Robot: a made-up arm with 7 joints. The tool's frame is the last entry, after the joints.
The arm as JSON. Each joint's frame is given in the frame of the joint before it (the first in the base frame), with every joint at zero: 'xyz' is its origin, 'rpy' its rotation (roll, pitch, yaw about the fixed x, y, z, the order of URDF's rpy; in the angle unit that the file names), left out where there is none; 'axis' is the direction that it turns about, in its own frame. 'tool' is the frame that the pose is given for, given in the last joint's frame.
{
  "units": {
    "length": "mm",
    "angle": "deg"
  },
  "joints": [
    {
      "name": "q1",
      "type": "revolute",
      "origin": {
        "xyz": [
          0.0,
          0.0,
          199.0
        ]
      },
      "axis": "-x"
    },
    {
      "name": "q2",
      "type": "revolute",
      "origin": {
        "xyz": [
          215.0,
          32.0,
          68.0
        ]
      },
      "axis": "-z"
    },
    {
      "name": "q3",
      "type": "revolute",
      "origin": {
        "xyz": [
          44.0,
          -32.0,
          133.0
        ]
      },
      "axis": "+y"
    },
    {
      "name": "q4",
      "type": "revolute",
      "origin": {
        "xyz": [
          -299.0,
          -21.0,
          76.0
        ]
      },
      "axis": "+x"
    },
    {
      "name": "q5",
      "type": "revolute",
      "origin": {
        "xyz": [
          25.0,
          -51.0,
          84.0
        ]
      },
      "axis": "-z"
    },
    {
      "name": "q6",
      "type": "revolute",
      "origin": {
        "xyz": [
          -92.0,
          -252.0,
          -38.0
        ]
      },
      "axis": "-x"
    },
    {
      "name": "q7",
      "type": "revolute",
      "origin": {
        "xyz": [
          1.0,
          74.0,
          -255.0
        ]
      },
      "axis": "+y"
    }
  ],
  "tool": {
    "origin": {
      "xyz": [
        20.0,
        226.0,
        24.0
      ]
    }
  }
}
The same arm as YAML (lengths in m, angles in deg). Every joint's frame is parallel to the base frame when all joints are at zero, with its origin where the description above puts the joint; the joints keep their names.
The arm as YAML. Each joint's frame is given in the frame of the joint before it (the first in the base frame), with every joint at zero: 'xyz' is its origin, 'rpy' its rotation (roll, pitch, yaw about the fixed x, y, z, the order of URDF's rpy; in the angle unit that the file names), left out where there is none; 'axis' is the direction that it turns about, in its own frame. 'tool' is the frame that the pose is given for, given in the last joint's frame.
units:
  length: m
  angle: deg
joints:
  - name: q1
    type: revolute
    origin:
      xyz: [0.0, 0.0, 0.199]
    axis: [-1.0, 0.0, 0.0]
  - name: q2
    type: revolute
    origin:
      xyz: [0.215, 0.032, 0.068]
    axis: [0.0, 0.0, -1.0]
  - name: q3
    type: revolute
    origin:
      xyz: [0.044, -0.032, 0.133]
    axis: [0.0, 1.0, 0.0]
  - name: q4
    type: revolute
    origin:
      xyz: [-0.299, -0.021, 0.076]
    axis: [1.0, 0.0, 0.0]
  - name: q5
    type: revolute
    origin:
      xyz: [0.025, -0.051, 0.084]
    axis: [0.0, 0.0, -1.0]
  - name: q6
    type: revolute
    origin:
      xyz: [-0.092, -0.252, -0.038]
    axis: [-1.0, 0.0, 0.0]
  - name: q7
    type: revolute
    origin:
      xyz: [0.001, 0.074, -0.255]
    axis: [0.0, 1.0, 0.0]
tool:
  origin:
    xyz: [0.02, 0.226, 0.024]

